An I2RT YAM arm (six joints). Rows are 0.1 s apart.
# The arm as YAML. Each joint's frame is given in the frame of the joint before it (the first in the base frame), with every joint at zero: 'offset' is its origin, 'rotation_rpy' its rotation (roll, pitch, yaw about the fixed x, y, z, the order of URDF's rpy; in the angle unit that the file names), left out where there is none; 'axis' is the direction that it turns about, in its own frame. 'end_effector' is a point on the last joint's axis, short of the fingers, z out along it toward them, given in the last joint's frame.
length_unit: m
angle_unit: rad
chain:
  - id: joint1
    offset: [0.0, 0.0, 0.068]
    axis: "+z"
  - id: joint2
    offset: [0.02, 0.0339, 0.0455]
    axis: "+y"
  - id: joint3
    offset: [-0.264, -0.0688, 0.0]
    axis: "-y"
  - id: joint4
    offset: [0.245, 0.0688, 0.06]
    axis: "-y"
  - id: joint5
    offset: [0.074, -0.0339, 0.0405]
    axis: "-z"
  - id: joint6
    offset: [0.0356, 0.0, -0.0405]
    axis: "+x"
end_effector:
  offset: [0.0, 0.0, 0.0]
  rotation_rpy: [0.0, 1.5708, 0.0]
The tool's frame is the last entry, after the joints.
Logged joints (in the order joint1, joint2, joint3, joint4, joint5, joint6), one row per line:
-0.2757 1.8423 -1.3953 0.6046 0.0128 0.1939
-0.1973 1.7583 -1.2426 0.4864 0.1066 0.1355
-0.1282 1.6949 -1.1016 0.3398 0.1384 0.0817
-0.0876 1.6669 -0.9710 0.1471 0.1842 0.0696
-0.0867 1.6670 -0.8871 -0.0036 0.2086 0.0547
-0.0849 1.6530 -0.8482 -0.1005 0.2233 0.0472
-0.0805 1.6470 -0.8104 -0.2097 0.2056 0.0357
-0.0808 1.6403 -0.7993 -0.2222 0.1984 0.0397
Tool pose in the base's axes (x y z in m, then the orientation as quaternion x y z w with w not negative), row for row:
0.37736 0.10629 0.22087 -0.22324 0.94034 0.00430 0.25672
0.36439 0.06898 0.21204 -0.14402 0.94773 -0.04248 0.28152
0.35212 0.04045 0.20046 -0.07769 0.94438 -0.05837 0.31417
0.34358 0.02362 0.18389 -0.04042 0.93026 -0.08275 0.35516
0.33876 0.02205 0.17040 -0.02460 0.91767 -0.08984 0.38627
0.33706 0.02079 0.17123 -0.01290 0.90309 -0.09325 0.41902
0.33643 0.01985 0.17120 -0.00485 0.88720 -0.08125 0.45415
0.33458 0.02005 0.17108 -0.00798 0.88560 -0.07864 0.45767
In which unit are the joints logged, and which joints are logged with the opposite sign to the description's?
The joints are logged in radians. Opposite sign: joint1, joint3, joint4, joint6.
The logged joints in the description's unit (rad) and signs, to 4 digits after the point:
0.2757 1.8423 1.3953 -0.6046 0.0128 -0.1939
0.1973 1.7583 1.2426 -0.4864 0.1066 -0.1355
0.1282 1.6949 1.1016 -0.3398 0.1384 -0.0817
0.0876 1.6669 0.9710 -0.1471 0.1842 -0.0696
0.0867 1.6670 0.8871 0.0036 0.2086 -0.0547
0.0849 1.6530 0.8482 0.1005 0.2233 -0.0472
0.0805 1.6470 0.8104 0.2097 0.2056 -0.0357
0.0808 1.6403 0.7993 0.2222 0.1984 -0.0397

